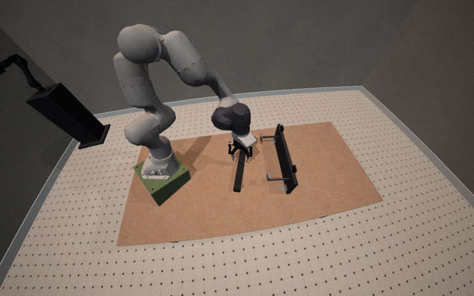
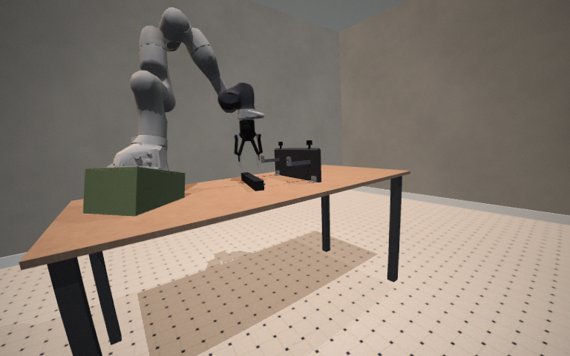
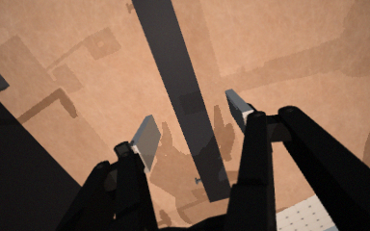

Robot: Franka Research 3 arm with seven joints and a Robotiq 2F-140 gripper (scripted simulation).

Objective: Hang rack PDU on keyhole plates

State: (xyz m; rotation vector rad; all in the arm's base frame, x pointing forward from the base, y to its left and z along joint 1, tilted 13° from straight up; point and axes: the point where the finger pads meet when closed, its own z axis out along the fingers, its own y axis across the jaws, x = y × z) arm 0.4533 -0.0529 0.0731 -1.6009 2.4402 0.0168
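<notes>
Right now the rack PDU is 90 mm below my hand, 20 mm ahead of it and 10 mm to the right of it. From my hand the other things lie so: black upright panel (290 mm ahead, 50 mm to the right, 30 mm below).
</notes>
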